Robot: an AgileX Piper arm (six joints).
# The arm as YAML. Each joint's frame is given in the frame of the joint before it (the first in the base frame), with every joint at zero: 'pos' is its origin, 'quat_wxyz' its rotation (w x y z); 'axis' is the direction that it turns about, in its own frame. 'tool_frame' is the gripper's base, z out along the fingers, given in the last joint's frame.
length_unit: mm
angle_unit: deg
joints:
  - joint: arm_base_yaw
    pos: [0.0, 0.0, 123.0]
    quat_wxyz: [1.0, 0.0, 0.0, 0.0]
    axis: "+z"
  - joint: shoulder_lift
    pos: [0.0, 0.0, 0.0]
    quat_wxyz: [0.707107, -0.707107, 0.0, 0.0]
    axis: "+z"
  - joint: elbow
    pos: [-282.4, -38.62, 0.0]
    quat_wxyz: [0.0, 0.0, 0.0, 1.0]
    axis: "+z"
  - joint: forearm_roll
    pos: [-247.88, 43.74, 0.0]
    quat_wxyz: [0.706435, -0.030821, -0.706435, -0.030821]
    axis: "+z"
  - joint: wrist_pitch
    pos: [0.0, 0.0, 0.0]
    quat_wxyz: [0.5, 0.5, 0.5, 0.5]
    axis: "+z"
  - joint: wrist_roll
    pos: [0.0, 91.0, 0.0]
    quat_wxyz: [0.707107, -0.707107, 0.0, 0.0]
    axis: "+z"
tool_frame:
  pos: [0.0, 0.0, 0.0]
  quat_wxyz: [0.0, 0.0, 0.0, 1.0]
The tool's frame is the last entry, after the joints.
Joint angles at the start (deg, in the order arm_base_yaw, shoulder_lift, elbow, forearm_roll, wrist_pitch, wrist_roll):
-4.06 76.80 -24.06 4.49 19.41 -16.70
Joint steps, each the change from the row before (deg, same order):
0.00 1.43 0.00 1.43 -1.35 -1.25
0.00 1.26 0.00 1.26 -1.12 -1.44
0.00 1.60 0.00 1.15 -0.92 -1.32
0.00 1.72 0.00 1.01 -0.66 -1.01
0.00 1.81 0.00 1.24 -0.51 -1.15
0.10 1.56 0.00 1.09 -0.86 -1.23
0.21 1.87 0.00 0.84 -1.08 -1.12
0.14 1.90 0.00 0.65 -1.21 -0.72
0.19 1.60 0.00 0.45 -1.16 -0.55
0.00 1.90 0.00 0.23 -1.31 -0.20
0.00 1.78 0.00 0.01 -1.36 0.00
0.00 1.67 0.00 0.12 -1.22 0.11
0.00 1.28 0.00 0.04 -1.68 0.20
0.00 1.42 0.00 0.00 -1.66 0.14
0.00 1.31 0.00 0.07 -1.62 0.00
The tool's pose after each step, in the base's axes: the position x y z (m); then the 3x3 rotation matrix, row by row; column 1 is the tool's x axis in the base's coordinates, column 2 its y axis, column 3 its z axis. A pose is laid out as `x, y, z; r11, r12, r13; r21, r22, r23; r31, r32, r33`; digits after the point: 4 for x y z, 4 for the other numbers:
0.1958, -0.0110, 0.1482; -0.9105, -0.1391, 0.3895; -0.1492, 0.9888, 0.0044; -0.3858, -0.0541, -0.9210
0.1980, -0.0107, 0.1445; -0.9103, -0.1440, 0.3881; -0.1525, 0.9883, 0.0090; -0.3848, -0.0510, -0.9216
0.2000, -0.0105, 0.1396; -0.9138, -0.1488, 0.3779; -0.1553, 0.9878, 0.0133; -0.3753, -0.0466, -0.9257
0.2014, -0.0104, 0.1340; -0.9201, -0.1508, 0.3615; -0.1550, 0.9878, 0.0174; -0.3597, -0.0400, -0.9322
0.2025, -0.0101, 0.1279; -0.9276, -0.1518, 0.3413; -0.1532, 0.9879, 0.0229; -0.3407, -0.0310, -0.9397
0.2040, -0.0097, 0.1228; -0.9307, -0.1566, 0.3305; -0.1568, 0.9873, 0.0261; -0.3304, -0.0275, -0.9434
0.2055, -0.0091, 0.1167; -0.9338, -0.1645, 0.3177; -0.1642, 0.9860, 0.0277; -0.3178, -0.0263, -0.9478
0.2071, -0.0089, 0.1104; -0.9372, -0.1670, 0.3061; -0.1668, 0.9856, 0.0269; -0.3062, -0.0258, -0.9516
0.2084, -0.0085, 0.1052; -0.9391, -0.1705, 0.2984; -0.1707, 0.9850, 0.0253; -0.2982, -0.0272, -0.9541
0.2096, -0.0090, 0.0988; -0.9428, -0.1681, 0.2879; -0.1692, 0.9853, 0.0212; -0.2873, -0.0287, -0.9574
0.2108, -0.0096, 0.0929; -0.9456, -0.1659, 0.2800; -0.1681, 0.9856, 0.0161; -0.2787, -0.0319, -0.9599
0.2116, -0.0101, 0.0872; -0.9489, -0.1605, 0.2717; -0.1635, 0.9865, 0.0118; -0.2699, -0.0332, -0.9623
0.2132, -0.0108, 0.0831; -0.9484, -0.1537, 0.2772; -0.1587, 0.9873, 0.0044; -0.2744, -0.0398, -0.9608
0.2146, -0.0115, 0.0785; -0.9484, -0.1489, 0.2800; -0.1559, 0.9878, -0.0027; -0.2762, -0.0463, -0.9600
0.2159, -0.0122, 0.0743; -0.9477, -0.1454, 0.2840; -0.1545, 0.9879, -0.0098; -0.2792, -0.0532, -0.9588

